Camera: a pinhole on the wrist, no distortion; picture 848 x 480 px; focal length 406.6 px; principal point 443.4 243.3 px. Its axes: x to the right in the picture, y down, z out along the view. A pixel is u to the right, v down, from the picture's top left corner.
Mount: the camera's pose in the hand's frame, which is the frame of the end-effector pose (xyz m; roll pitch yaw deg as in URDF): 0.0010 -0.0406 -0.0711 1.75 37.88 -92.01
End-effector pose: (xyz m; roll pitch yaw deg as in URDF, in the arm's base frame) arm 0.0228 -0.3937 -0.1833 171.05 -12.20 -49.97
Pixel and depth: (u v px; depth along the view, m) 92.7 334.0 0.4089
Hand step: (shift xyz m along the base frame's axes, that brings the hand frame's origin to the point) 0.0715 -0.1717 -0.4397
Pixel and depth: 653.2 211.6 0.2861
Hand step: 0.2330 0.2156 -0.1201
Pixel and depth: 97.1 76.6 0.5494
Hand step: -0.1441 0.0092 -0.6720
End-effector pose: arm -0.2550 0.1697 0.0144 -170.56 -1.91 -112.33
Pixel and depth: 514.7 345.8 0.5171
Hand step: 0.3995 -0.2815 -0.2055
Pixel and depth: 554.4 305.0 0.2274
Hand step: 0.2125 -0.1121 -0.0315
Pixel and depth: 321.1 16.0 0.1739
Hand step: 0.1447 0.0497 -0.0815
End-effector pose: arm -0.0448 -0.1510 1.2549 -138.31 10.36 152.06
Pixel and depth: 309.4 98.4 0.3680
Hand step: -0.0038 -0.3547 -0.0804
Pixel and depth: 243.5 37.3 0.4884
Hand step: 0.0798 -0.5011 -0.1975
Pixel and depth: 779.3 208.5 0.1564
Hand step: -0.0820 -0.1367 0.1799
